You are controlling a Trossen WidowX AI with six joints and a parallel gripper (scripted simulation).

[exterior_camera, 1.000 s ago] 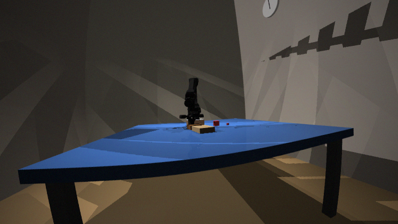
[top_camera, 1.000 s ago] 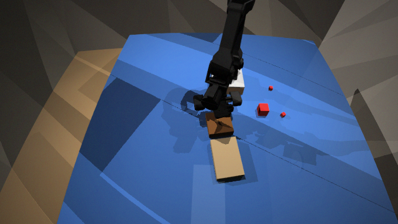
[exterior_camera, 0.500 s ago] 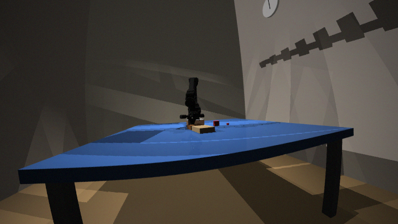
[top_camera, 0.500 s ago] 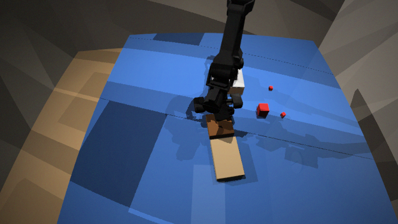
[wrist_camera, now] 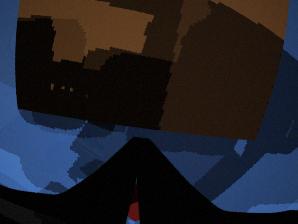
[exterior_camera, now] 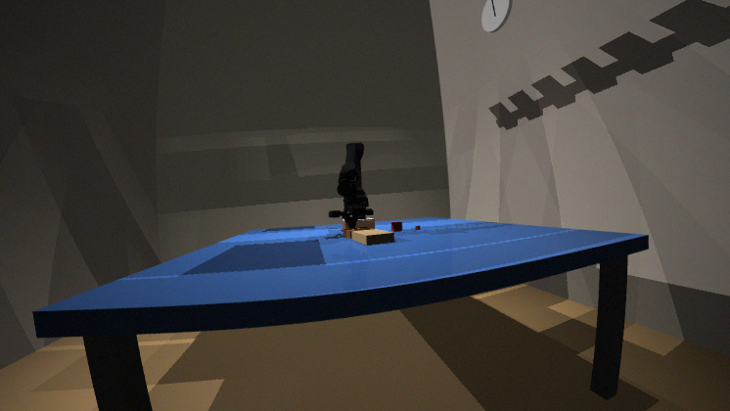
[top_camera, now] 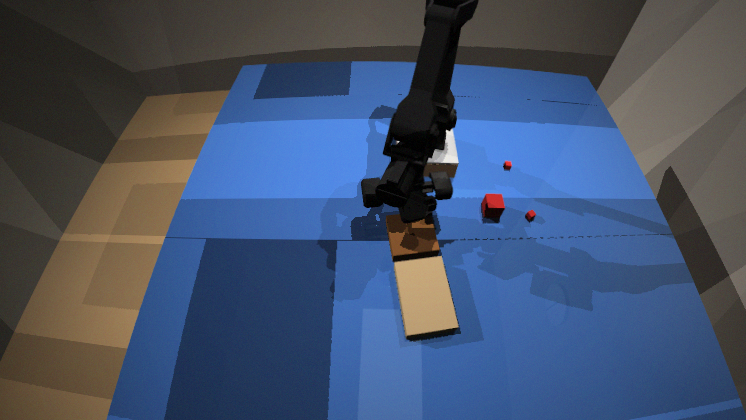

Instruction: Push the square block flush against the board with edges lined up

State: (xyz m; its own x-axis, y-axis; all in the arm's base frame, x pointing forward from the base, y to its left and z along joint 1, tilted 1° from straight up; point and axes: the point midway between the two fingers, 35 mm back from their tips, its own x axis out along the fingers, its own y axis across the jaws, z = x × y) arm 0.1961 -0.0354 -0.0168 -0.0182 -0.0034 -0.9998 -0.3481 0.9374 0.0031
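Right now the orange square block is 70 mm ahead of my gripper tip, 30 mm to the left of it and 10 mm above it. Also, from my gripper tip: red cube: 50 mm behind, 200 mm to the left, 10 mm above; then pale tan board: 190 mm ahead, 80 mm to the left, 10 mm above.
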